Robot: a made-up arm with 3 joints. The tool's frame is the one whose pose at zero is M.
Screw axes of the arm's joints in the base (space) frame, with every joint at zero. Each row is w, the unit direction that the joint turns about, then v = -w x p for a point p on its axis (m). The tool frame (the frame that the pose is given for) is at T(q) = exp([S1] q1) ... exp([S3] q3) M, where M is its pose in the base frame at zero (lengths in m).
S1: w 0 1 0 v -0.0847 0 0
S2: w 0 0 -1 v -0.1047 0.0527 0
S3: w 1 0 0 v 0 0.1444 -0.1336
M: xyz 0.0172 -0.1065 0.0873 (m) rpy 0 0 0 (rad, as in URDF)
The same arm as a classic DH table. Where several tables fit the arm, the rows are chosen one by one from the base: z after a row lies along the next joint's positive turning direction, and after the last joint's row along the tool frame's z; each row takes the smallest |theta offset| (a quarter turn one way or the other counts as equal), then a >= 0, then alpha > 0; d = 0 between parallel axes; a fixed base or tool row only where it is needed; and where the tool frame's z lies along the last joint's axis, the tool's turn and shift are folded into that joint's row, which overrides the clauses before.
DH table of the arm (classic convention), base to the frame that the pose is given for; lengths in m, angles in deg. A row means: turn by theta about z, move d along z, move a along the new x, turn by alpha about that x. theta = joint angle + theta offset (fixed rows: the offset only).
base (fixed): a 0.0000; alpha -90.00; d 0.0847; theta_offset 0.00
joint 1: a 0.0527; alpha -90.00; d 0.1047; theta_offset 0.00
joint 2: a 0.0289; alpha -90.00; d -0.0597; theta_offset -90.00
joint 3: a -0.2401; alpha -90.00; d -0.0355; theta_offset 0.00
tool (fixed): a 0.0000; alpha 0.00; d -0.0571; theta_offset -90.00

